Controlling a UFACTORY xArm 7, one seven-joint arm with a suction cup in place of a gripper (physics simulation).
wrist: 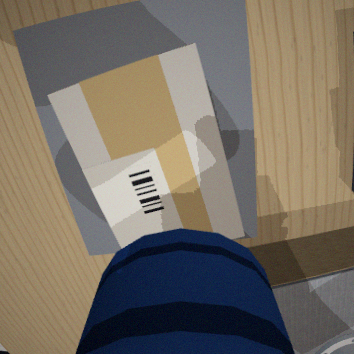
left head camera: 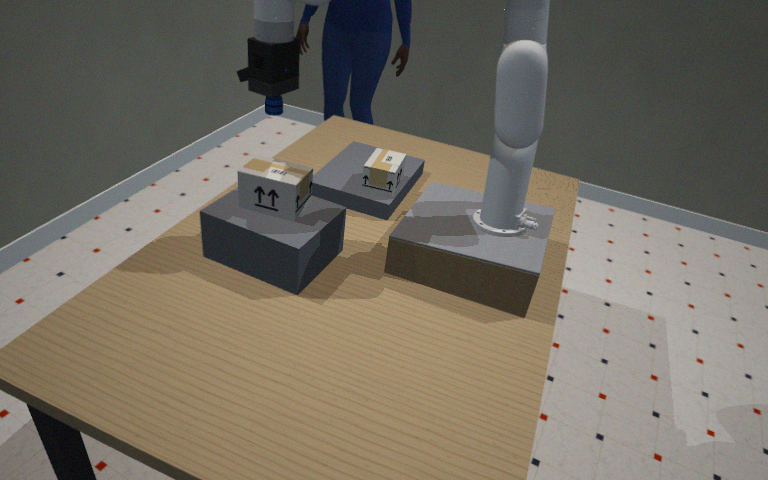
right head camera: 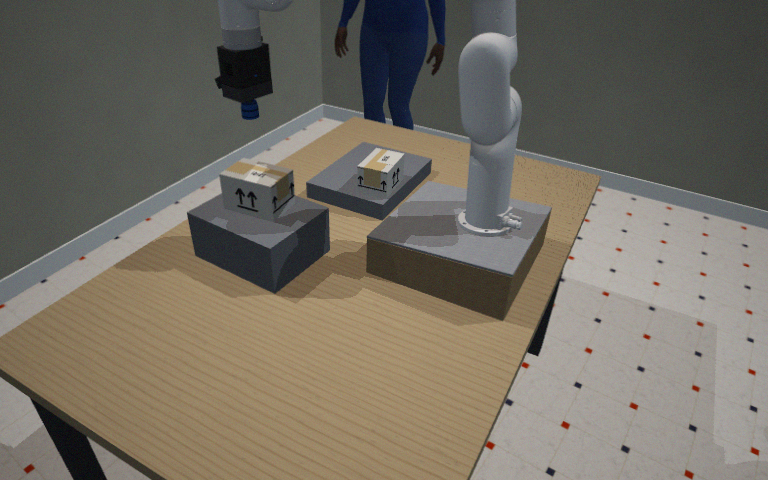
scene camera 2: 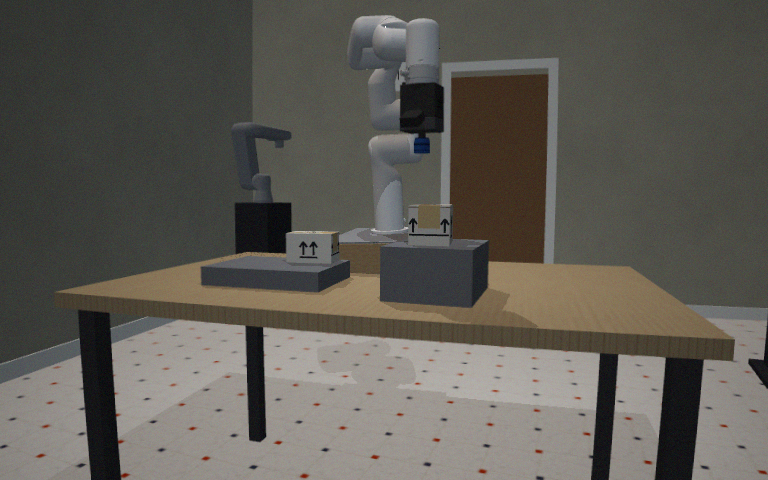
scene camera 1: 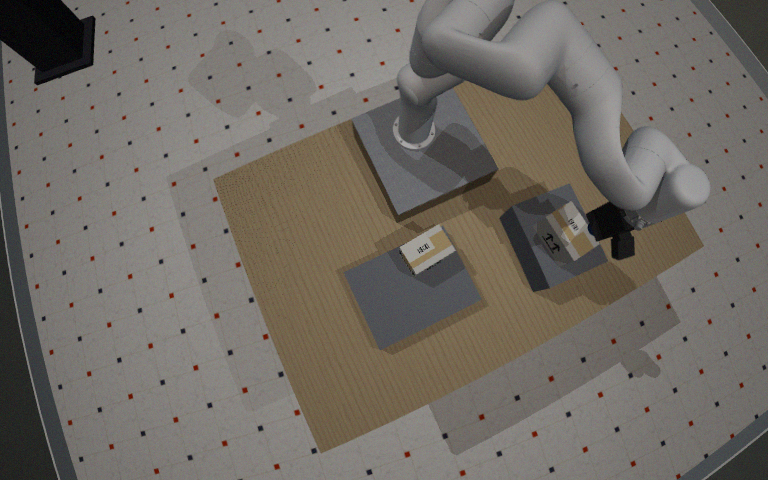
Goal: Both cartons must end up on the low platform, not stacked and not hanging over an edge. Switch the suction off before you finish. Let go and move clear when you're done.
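Places are measured from the arm's base along level axes (x down, y ahead, z right), in metres.
Pixels of known places: hand, its tool point: (wrist: 183,296) (left head camera: 273,112) (right head camera: 250,116) (scene camera 2: 421,152); arm's base, origin of its link: (left head camera: 499,223) (right head camera: 485,222) (scene camera 2: 389,231) (scene camera 1: 413,130).
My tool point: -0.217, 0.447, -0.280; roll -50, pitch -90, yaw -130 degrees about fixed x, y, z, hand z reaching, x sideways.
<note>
Ahead of a thing's pixels: the offset from my tool point to its top centre, as dx, dy, dz. Level surfaces: height alone.
My suction cup (left head camera: 273,112) (right head camera: 249,116) (scene camera 2: 421,150) has nothing attached and hangs well above the larger carton @[+0.117, -0.022, -0.018] (left head camera: 257,189) (right head camera: 243,192) (scene camera 1: 572,230) (scene camera 2: 430,226). In the wrist view the cup (wrist: 182,240) covers part of the view below the larger carton (wrist: 130,120). That carton stands upright on the tall grey block @[+0.206, -0.033, -0.032] (left head camera: 249,249) (right head camera: 232,243) (scene camera 2: 430,277). The smaller carton @[+0.199, -0.090, +0.348] (left head camera: 385,169) (right head camera: 380,168) (scene camera 1: 427,250) (scene camera 2: 308,247) stands upright on the low platform @[+0.278, -0.012, +0.406] (left head camera: 339,169) (right head camera: 334,175) (scene camera 1: 396,316) (scene camera 2: 254,277), close to its edge on the robot base side.
The arm's base stands on a wide pedestal (left head camera: 464,277) (right head camera: 441,277) (scene camera 1: 447,192) beside both supports. A gap of table @[dx +0.325] (scene camera 1: 481,243) separates the low platform from the tall block. The low platform has bare surface beside the smaller carton. A person (left head camera: 356,56) (right head camera: 394,56) stands behind the table.
</note>
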